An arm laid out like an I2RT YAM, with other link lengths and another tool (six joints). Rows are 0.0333 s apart.
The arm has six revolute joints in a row. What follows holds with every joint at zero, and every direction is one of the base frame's.
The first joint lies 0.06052 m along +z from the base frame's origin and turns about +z.
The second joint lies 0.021 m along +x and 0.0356 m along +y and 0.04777 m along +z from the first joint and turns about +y.
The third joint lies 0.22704 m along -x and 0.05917 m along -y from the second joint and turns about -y.
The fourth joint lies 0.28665 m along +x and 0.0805 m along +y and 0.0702 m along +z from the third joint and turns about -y.
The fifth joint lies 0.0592 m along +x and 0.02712 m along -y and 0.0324 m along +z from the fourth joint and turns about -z.
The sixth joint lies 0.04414 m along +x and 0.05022 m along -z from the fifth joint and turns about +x.
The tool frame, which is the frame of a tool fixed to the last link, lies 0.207 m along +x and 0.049 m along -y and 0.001 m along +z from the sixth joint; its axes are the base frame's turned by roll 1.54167, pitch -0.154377 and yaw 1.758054 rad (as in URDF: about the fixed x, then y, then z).
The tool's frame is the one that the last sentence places.
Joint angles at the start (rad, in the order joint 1, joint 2, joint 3, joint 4, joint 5, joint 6):
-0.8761, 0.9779, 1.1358, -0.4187, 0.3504, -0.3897
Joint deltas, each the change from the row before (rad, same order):
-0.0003, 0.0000, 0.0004, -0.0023, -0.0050, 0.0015
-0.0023, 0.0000, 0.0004, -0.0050, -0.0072, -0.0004
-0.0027, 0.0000, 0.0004, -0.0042, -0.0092, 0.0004
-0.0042, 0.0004, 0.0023, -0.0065, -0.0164, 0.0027
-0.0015, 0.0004, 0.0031, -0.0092, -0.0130, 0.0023
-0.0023, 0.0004, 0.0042, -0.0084, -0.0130, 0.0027
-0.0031, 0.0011, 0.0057, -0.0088, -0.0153, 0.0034
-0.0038, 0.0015, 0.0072, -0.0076, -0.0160, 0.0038
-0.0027, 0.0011, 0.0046, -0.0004, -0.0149, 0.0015
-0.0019, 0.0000, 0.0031, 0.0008, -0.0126, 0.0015
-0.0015, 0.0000, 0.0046, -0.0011, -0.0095, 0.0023
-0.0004, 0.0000, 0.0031, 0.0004, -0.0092, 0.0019
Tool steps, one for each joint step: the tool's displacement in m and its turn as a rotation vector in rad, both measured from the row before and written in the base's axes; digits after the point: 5 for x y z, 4 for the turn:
0.00097, 0.00031, -0.00063, 0.0028, -0.0012, 0.0042
0.00064, 0.00016, -0.00136, 0.0046, 0.0019, 0.0047
0.00099, 0.00015, -0.00125, 0.0046, 0.0002, 0.0061
0.00201, 0.00036, -0.00134, 0.0073, -0.0030, 0.0109
0.00209, 0.00097, -0.00152, 0.0081, -0.0007, 0.0104
0.00176, 0.00083, -0.00072, 0.0068, -0.0023, 0.0095
0.00203, 0.00079, -0.00041, 0.0072, -0.0038, 0.0106
0.00198, 0.00063, 0.00054, 0.0058, -0.0058, 0.0105
0.00257, 0.00036, 0.00143, 0.0008, -0.0066, 0.0112
0.00226, 0.00049, 0.00150, -0.0002, -0.0065, 0.0098
0.00150, 0.00056, 0.00186, -0.0002, -0.0063, 0.0070
0.00197, 0.00066, 0.00149, -0.0004, -0.0058, 0.0079

